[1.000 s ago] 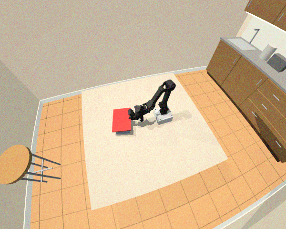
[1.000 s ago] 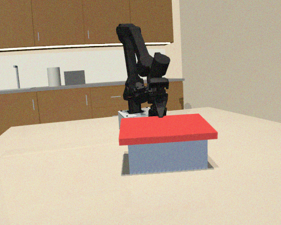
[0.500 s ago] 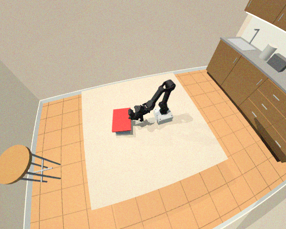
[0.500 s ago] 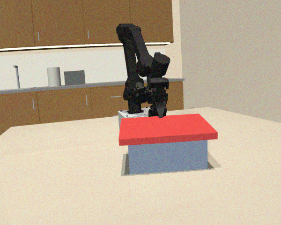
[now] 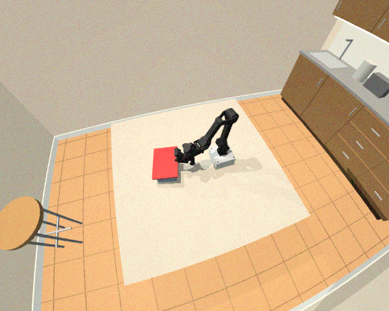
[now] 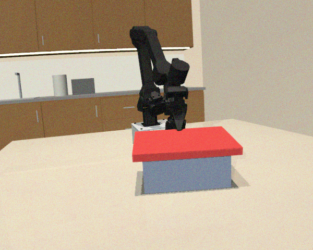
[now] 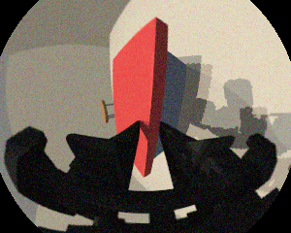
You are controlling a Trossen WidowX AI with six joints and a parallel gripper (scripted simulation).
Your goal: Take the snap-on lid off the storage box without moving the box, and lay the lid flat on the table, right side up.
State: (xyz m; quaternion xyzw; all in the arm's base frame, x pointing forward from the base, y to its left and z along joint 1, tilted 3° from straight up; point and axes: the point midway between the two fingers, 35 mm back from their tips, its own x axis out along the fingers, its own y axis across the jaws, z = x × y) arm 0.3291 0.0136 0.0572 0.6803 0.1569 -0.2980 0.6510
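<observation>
Right now my gripper tip is 8 cm short of the red lid and 1 cm to the left of it. The rest, counted from my gripper tip: blue-grey storage box 7 cm ahead, 1 cm to the right, 6 cm below.
</observation>
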